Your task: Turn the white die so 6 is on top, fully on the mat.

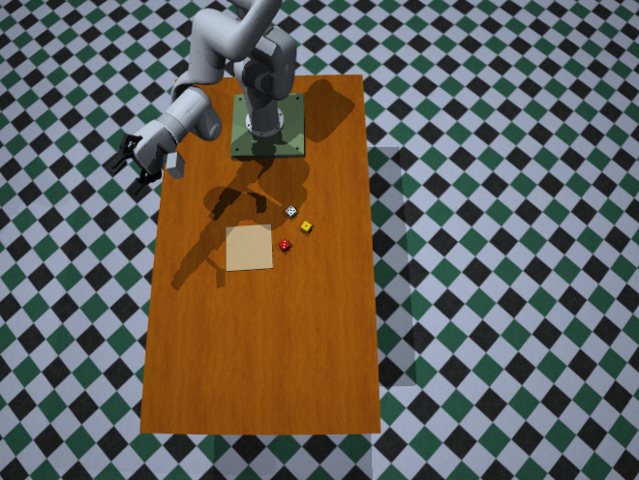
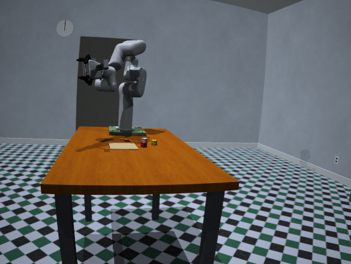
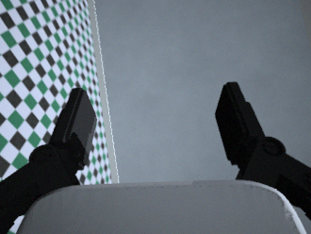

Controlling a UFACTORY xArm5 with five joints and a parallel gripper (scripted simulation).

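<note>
Right now the red die is 38 cm below my hand, 35 cm to the left of it and 1 cm behind it. The rest, counted from my hand: yellow die: 40 cm to the left, 38 cm below, 8 cm behind; tan mat: 39 cm below, 24 cm to the left, 1 cm ahead; white die: 38 cm below, 35 cm to the left, 12 cm behind.
</note>
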